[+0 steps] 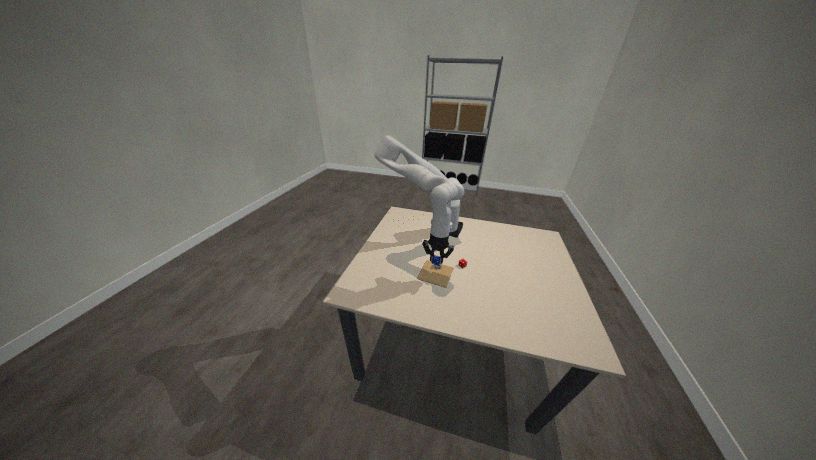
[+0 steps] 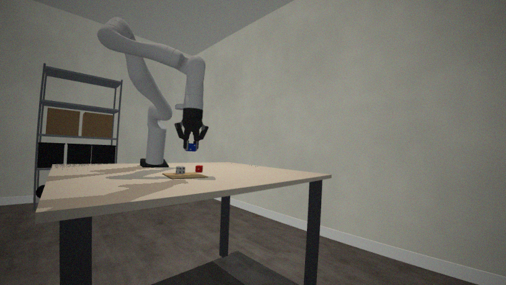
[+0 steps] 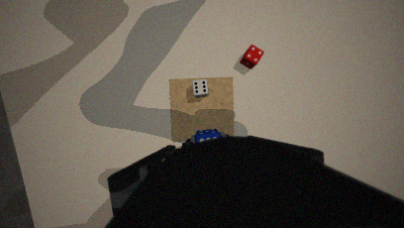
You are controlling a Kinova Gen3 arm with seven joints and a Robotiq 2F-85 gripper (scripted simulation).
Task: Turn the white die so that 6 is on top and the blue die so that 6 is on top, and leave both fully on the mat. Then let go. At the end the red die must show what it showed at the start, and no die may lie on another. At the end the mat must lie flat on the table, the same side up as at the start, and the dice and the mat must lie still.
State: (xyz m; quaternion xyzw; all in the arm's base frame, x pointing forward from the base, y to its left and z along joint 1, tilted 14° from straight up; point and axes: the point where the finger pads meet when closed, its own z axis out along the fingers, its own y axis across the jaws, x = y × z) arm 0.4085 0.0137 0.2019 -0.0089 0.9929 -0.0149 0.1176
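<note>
The tan mat lies 12 cm below my hand and 4 cm behind it. The rest, counted from my hand: white die (10 cm below, 9 cm behind); then blue die (1 cm below); then red die (14 cm behind, 11 cm to the left, 11 cm below).
</note>
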